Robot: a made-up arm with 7 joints.
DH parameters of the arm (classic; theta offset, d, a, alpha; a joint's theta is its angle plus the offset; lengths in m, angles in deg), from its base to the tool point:
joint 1: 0 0.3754 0 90
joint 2: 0 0.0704 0 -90
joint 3: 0 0.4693 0.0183 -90
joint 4: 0 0.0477 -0.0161 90
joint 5: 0 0.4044 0 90
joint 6: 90 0.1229 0.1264 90
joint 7: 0 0.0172 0 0
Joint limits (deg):
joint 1: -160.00..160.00
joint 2: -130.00..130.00
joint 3: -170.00..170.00
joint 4: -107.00..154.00
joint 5: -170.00..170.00
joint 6: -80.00..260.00
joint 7: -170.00..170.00
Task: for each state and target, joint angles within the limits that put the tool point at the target. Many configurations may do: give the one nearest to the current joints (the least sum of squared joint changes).
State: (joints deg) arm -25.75 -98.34 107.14 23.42 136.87 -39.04 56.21
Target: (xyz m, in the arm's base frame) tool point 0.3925 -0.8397 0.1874
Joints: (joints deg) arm -63.09 -117.01 113.18 17.54 137.93 -58.09 56.21
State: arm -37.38 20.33 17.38 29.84 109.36 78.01 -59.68
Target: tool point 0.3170 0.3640 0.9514
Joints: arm 7.27 -5.84 49.65 56.37 123.17 65.43 -59.68
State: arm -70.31 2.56 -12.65 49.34 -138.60 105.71 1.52
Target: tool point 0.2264 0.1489 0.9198
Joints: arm -56.52 30.19 22.10 84.84 -151.69 116.73 1.52
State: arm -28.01 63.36 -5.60 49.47 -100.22 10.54 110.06
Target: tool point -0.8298 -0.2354 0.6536
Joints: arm 1.06 104.41 -23.06 75.34 -94.46 4.08 110.06
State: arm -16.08 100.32 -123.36 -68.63 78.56 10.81 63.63
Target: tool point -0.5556 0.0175 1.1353
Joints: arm 4.93 54.49 -145.72 -50.37 87.89 2.04 63.63
